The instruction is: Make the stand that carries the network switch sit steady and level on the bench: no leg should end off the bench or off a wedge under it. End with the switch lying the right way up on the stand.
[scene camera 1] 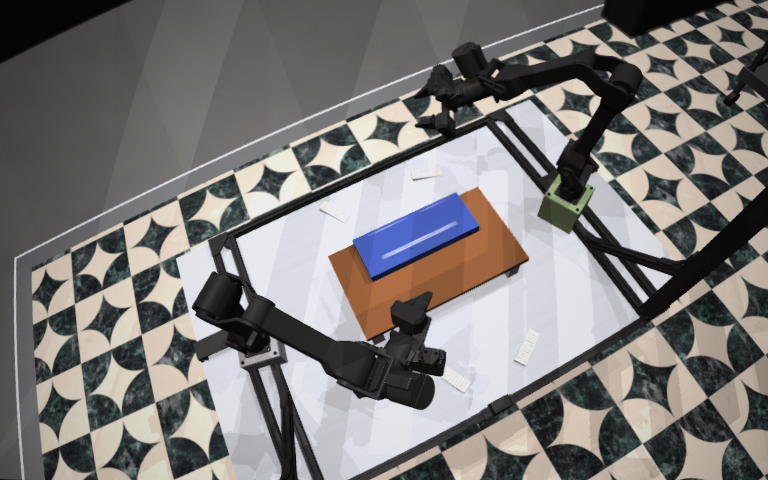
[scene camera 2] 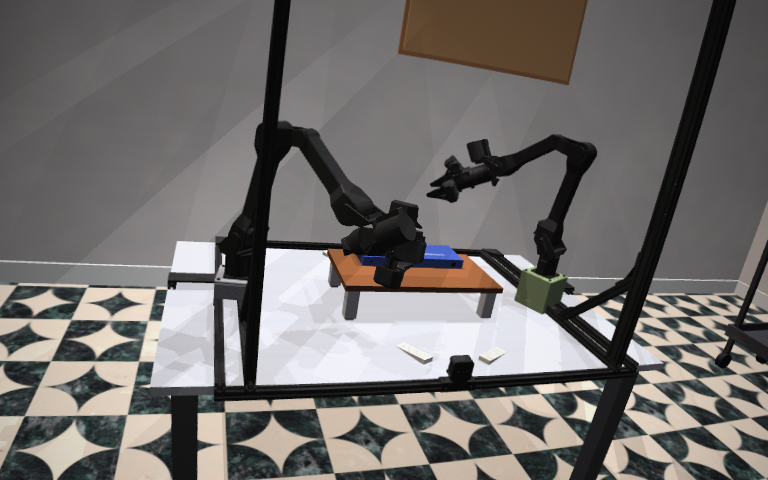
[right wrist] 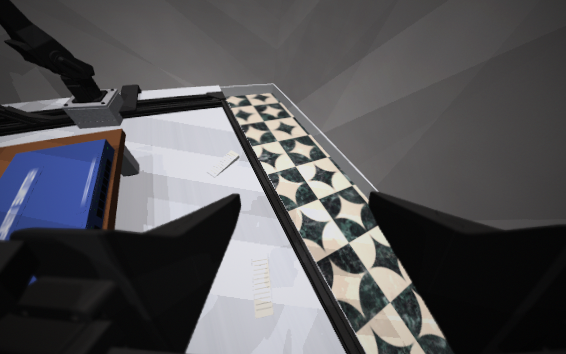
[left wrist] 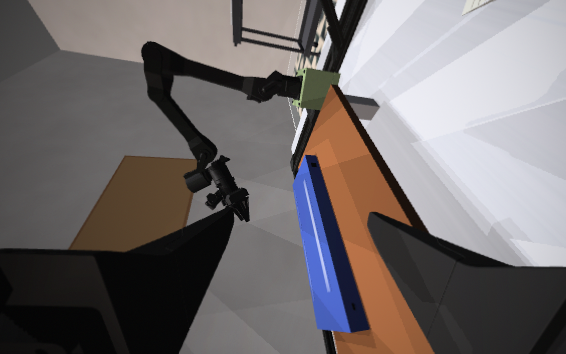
Note:
My left gripper (scene camera 1: 430,305) is open and holds nothing. Also in view: a brown stand (scene camera 1: 448,273). My right gripper (scene camera 1: 414,111) is open, with nothing in its grasp. A blue network switch (scene camera 1: 412,237) sits on the brown stand.
The blue network switch shows as well in scene camera 2 (scene camera 2: 436,256), in the right wrist view (right wrist: 61,187) and in the left wrist view (left wrist: 337,305). The brown stand shows as well in scene camera 2 (scene camera 2: 348,270), in the right wrist view (right wrist: 124,163) and in the left wrist view (left wrist: 358,181). My left gripper is seen too in scene camera 2 (scene camera 2: 416,246) and in the left wrist view (left wrist: 300,216).

